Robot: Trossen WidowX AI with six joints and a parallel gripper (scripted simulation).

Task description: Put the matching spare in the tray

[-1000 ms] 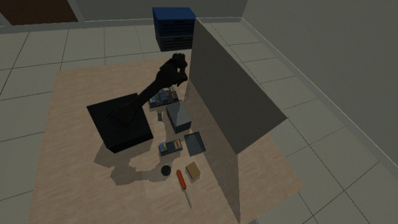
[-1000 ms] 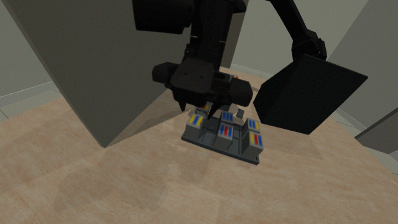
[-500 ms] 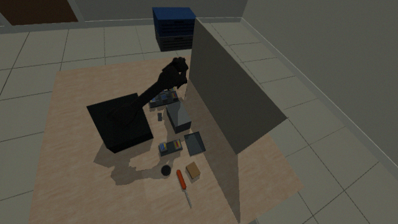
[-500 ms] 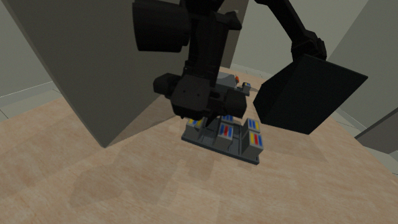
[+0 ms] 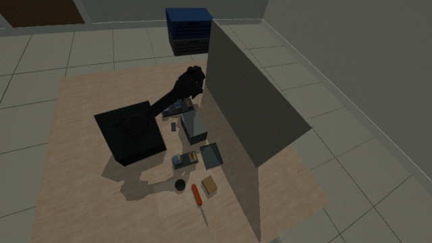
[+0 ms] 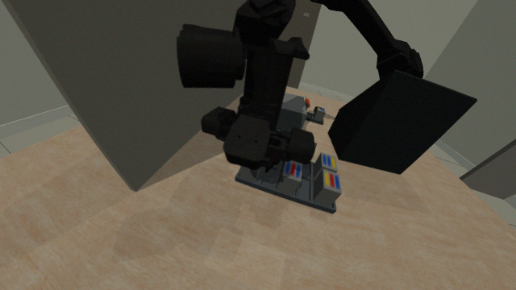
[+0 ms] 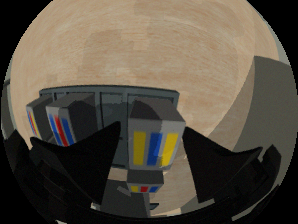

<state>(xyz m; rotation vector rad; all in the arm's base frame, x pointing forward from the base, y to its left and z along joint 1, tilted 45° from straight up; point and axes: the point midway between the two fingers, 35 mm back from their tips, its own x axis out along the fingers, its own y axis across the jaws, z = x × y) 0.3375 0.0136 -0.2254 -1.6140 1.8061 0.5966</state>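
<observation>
My gripper tip is 50 mm past the flat dark tray, 410 mm to the left of it and 20 mm above it. The rest, counted from my gripper tip: tall grey panel: 170 mm ahead, 240 mm to the right, 200 mm above; then mounted unit: 70 mm behind, 210 mm to the right, 30 mm above; then black puck: 260 mm behind, 470 mm to the right, 10 mm below.
</observation>
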